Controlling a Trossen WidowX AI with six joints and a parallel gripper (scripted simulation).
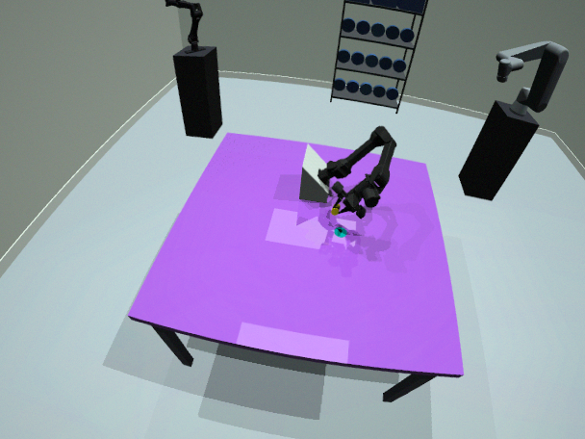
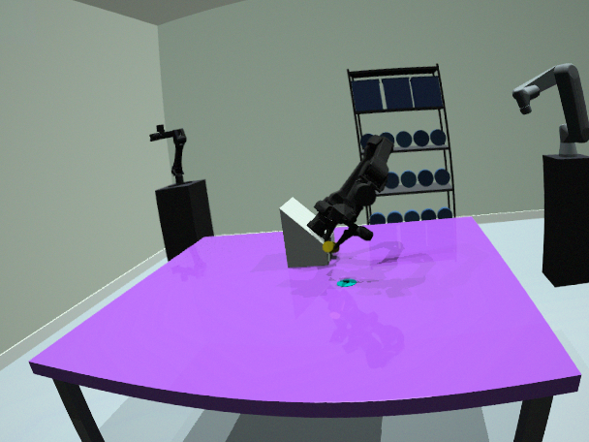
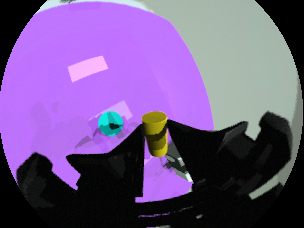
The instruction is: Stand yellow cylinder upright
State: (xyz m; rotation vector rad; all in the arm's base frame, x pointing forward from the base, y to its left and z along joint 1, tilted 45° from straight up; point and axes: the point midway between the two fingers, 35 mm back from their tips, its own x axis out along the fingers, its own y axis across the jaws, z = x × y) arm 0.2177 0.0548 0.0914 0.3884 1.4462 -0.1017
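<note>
My gripper tip is 110 mm above the cyan circle, 40 mm to the right of it and 20 mm short of it. The rest, counted from my gripper tip: yellow tall cylinder: 20 mm behind, 10 mm below.
</note>
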